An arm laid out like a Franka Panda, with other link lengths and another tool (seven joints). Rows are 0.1 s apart.
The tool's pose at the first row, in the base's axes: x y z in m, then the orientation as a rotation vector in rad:
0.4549 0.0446 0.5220 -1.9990 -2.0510 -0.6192
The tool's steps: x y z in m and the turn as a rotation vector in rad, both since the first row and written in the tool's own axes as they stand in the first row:
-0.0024 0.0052 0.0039 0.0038 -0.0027 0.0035
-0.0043 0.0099 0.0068 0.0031 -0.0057 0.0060
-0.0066 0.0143 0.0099 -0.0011 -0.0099 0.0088
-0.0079 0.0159 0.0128 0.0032 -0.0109 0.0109
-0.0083 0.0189 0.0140 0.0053 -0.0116 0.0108
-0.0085 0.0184 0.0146 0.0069 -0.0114 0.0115
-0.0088 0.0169 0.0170 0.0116 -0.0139 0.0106
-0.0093 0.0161 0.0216 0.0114 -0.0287 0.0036
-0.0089 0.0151 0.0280 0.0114 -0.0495 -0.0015
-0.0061 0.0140 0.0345 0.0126 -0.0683 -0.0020
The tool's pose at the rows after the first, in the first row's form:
0.4607 0.0441 0.5183 -2.0020 -2.0482 -0.6118
0.4659 0.0436 0.5156 -2.0068 -2.0472 -0.6095
0.4708 0.0428 0.5125 -2.0146 -2.0468 -0.6101
0.4728 0.0429 0.5096 -2.0148 -2.0446 -0.6039
0.4760 0.0431 0.5088 -2.0141 -2.0449 -0.6009
0.4756 0.0431 0.5081 -2.0137 -2.0438 -0.5991
0.4745 0.0439 0.5056 -2.0120 -2.0458 -0.5917
0.4743 0.0455 0.5012 -2.0163 -2.0620 -0.5801
0.4742 0.0487 0.4955 -2.0263 -2.0794 -0.5625
0.4739 0.0540 0.4908 -2.0383 -2.0903 -0.5442

